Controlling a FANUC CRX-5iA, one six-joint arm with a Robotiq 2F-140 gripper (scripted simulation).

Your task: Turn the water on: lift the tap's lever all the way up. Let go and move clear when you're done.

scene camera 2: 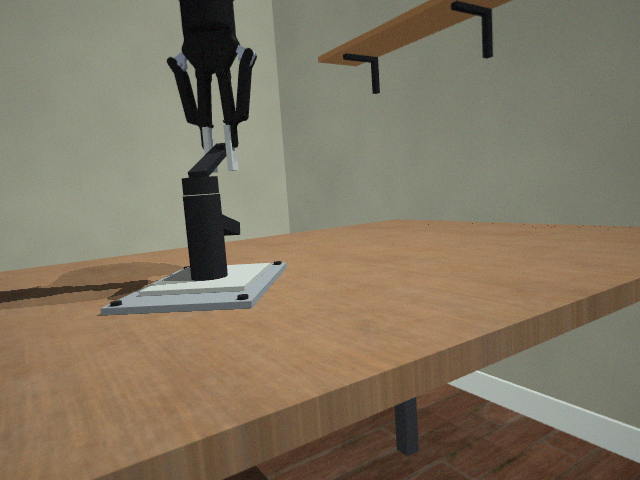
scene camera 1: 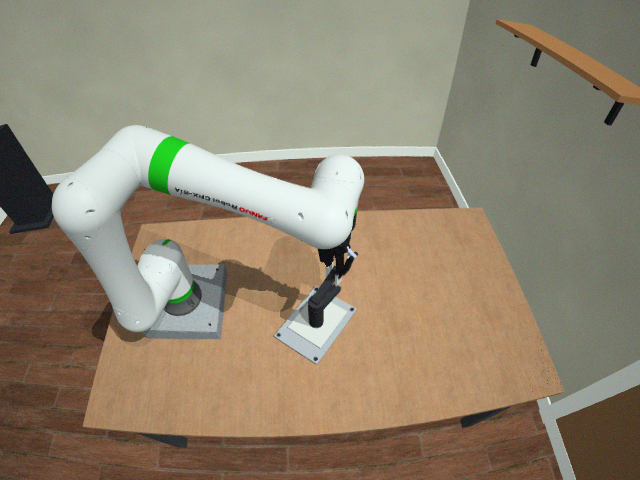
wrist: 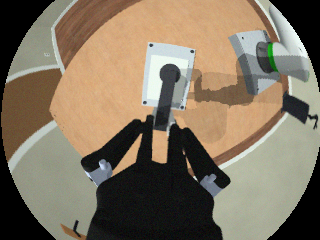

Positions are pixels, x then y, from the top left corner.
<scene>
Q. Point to a flat lever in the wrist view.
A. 167, 89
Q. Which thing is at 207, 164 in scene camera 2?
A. A flat lever.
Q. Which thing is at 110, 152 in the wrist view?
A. My gripper.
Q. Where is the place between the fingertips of my gripper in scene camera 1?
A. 333, 280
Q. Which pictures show my gripper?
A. Scene camera 2, scene camera 1 and the wrist view: all of them.
</scene>
